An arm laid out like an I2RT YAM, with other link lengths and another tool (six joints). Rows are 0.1 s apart.
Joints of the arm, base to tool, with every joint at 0 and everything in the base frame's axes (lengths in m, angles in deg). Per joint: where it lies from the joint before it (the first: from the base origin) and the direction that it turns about. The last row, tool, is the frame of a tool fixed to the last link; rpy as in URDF.
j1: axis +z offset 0 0 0.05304
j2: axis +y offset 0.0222 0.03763 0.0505
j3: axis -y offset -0.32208 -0.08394 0
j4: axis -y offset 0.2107 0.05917 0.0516
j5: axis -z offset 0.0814 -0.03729 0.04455
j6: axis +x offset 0.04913 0 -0.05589
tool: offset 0.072 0.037 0.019 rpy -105.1 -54.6 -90
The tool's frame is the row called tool.
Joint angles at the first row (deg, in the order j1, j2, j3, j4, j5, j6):
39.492 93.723 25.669 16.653 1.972 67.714
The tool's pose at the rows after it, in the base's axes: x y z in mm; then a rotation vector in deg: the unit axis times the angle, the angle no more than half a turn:
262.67, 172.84, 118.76, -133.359, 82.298, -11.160
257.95, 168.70, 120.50, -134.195, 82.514, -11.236
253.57, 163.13, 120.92, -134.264, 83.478, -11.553
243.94, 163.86, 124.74, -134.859, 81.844, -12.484
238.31, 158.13, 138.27, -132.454, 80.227, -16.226
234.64, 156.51, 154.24, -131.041, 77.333, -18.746
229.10, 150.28, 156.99, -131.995, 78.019, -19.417
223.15, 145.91, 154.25, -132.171, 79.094, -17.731
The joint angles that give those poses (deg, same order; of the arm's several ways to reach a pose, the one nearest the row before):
39.815 90.599 25.750 13.859 3.713 67.177
39.814 89.010 25.706 11.553 3.883 66.890
39.814 87.633 25.085 10.284 4.469 67.227
41.571 85.397 24.122 9.466 5.509 67.273
42.272 81.226 22.595 10.162 7.610 66.743
42.532 77.355 22.837 9.117 8.165 65.114
42.697 74.949 23.409 5.098 8.992 64.978
42.819 73.696 22.828 3.424 8.460 66.159

